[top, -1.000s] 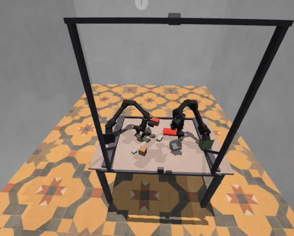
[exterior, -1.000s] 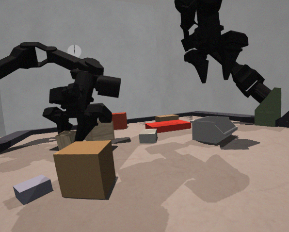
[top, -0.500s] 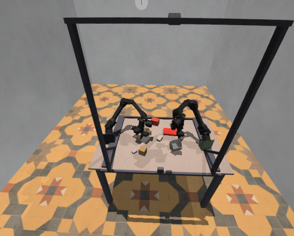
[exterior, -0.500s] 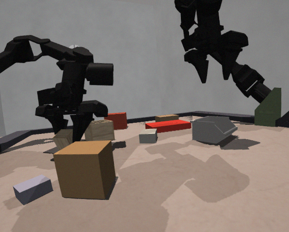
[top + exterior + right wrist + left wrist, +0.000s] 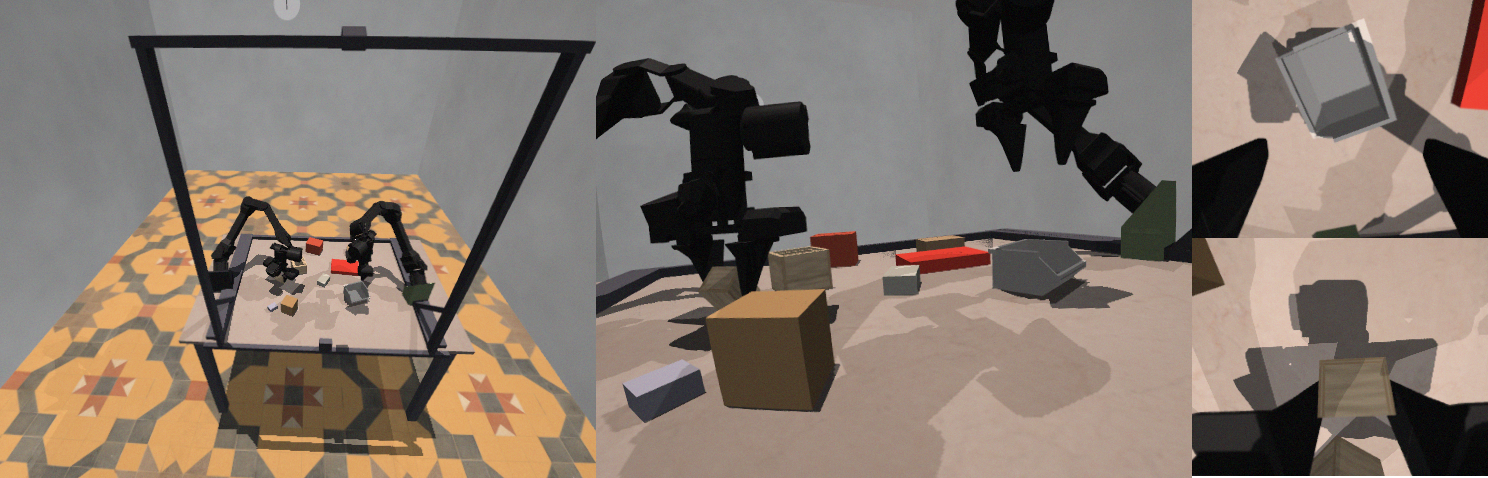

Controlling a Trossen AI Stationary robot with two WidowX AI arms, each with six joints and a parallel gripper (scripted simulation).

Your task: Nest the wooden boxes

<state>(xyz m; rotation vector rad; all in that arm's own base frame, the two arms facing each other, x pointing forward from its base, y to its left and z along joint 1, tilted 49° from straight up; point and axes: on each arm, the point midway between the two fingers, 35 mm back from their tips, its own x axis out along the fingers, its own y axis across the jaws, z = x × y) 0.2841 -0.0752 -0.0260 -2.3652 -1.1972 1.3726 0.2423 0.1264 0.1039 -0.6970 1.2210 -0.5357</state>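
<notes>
Right now the lavender block is 170 mm behind my left hand, 50 mm below it and 20 mm to the left of it. The rest, counted from my left hand: orange cube: 170 mm behind, 60 mm to the right, 20 mm below; white block: 210 mm to the right, 40 mm below, 30 mm ahead; small wooden box: 30 mm below, 10 mm behind.
</notes>
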